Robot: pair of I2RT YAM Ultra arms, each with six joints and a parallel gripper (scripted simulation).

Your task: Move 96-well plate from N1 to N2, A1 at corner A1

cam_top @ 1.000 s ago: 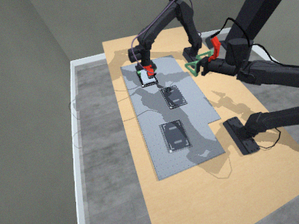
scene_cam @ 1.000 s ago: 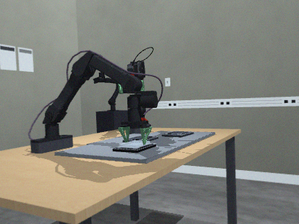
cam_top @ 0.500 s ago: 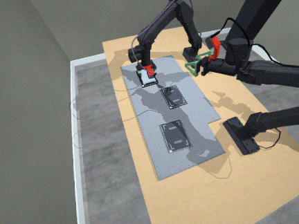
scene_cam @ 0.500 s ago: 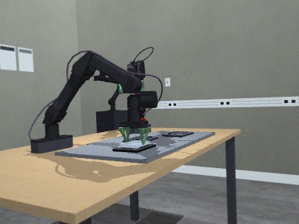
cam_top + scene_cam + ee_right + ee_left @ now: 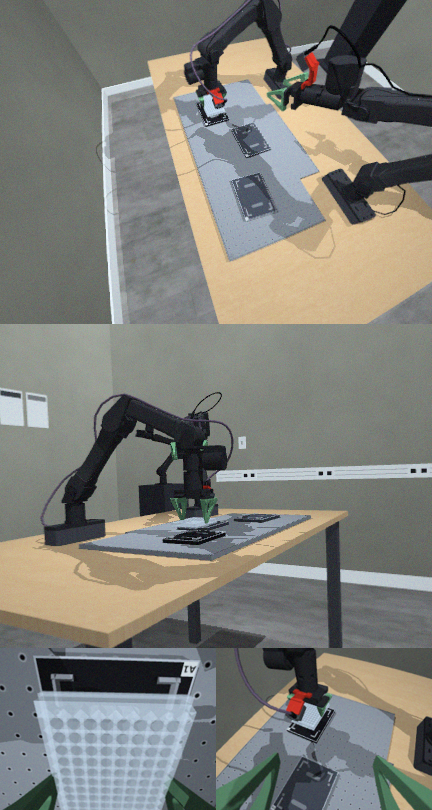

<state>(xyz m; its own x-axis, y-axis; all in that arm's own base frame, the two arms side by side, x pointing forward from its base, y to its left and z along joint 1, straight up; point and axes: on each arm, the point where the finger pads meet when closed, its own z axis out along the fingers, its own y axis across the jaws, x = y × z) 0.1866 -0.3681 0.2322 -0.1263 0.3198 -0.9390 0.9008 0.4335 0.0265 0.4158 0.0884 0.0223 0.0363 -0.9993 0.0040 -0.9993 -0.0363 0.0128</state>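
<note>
Now: the 96-well plate 1 cm below my right hand. Round my right hand: black nest: 5 cm below.
</note>
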